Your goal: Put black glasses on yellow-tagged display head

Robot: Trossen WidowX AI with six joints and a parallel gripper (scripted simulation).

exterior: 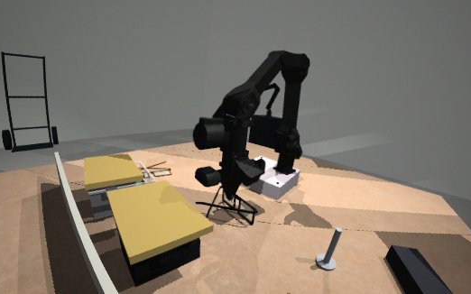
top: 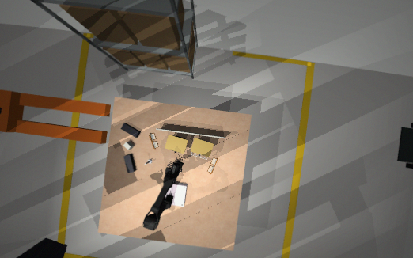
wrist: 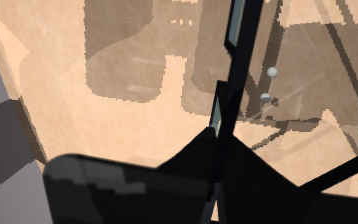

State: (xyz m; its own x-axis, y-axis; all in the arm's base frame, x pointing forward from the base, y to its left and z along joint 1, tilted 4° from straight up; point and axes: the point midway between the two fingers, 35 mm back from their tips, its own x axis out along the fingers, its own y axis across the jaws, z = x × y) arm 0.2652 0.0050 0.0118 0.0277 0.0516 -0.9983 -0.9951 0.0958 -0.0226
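Now: the grey peg 28 cm to the left of my gripper tip and 2 cm behind it. Round my gripper tip: white cube 50 cm to the left, 7 cm ahead, 1 cm above; long white rail 35 cm ahead, 3 cm to the right, 3 cm above.
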